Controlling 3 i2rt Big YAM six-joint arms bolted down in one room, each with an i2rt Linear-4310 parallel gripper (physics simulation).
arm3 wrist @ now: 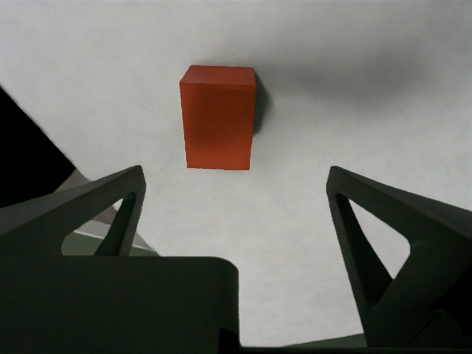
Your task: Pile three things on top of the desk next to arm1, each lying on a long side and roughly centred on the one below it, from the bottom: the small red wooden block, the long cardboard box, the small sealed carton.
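Observation:
The small red wooden block (219, 125) lies on a pale grey-white surface (290, 210) in the upper middle of the arm3 wrist view, its length running away from the gripper. The arm3 gripper (236, 172) is open, its two dark fingertips wide apart. The block is beyond the fingertips and a little left of the midline between them, touched by neither finger. The long cardboard box and the small sealed carton do not show in this view. The grippers of arm1 and arm2 do not show either.
The slanted edge of the pale surface runs down the left side of the view. Beyond it are a black area (25, 150) and a green area (82, 244). A soft shadow falls on the surface at the upper right.

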